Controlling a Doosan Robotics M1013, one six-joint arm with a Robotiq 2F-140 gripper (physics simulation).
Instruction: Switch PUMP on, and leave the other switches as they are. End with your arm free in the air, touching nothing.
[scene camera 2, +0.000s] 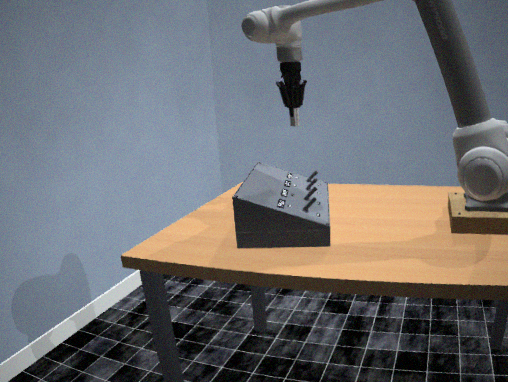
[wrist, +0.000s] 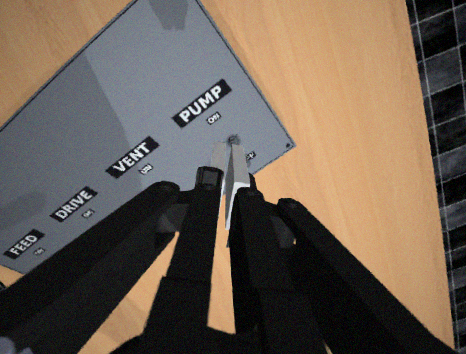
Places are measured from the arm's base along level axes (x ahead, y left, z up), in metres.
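Pixels of known places: gripper, fingertip midpoint: (scene camera 2: 295, 125) (wrist: 225, 161); arm's base at its link origin: (scene camera 2: 490, 203).
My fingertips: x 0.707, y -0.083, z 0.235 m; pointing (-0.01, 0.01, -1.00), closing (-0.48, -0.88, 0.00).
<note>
Ahead of a thing's pixels: the offset from my fingertips to its middle. "pt": to the spot under its first point. Level surfaces: height alone.
My gripper (scene camera 2: 294, 125) (wrist: 225, 161) is shut and empty. It points down in the air above the grey switch box {0.030 m back, 0.198 m left, 0.231 m down} (scene camera 2: 267, 182) (wrist: 150, 65). The PUMP label {0.022 m ahead, 0.025 m left, 0.180 m down} (wrist: 202, 103) is at one end of the sloped panel, with its ON mark above the lever's base {pt 0.039 m back, 0.003 m left, 0.195 m down} (wrist: 233, 139). The fingertips hide the rest of that lever and part of its OFF mark. In the scene view the farthest lever {0.057 m back, 0.001 m left, 0.183 m down} (scene camera 2: 312, 176) leans to the low side, like the others. The VENT label {0.013 m back, 0.140 m left, 0.180 m down} (wrist: 132, 157), DRIVE label {0.048 m back, 0.255 m left, 0.180 m down} (wrist: 74, 204) and FEED label {0.083 m back, 0.370 m left, 0.180 m down} (wrist: 24, 244) follow in a row; the gripper hides their levers in the wrist view.
The box stands on a wooden table {0.289 m down} (scene camera 2: 200, 232) (wrist: 340, 100). The arm's base (scene camera 2: 482, 175) stands on a wooden block (scene camera 2: 475, 225) at the right of the scene view. A blue-grey wall (scene camera 2: 100, 125) is behind, and dark tiled floor (scene camera 2: 310, 330) (wrist: 445, 100) lies past the table edge.
</note>
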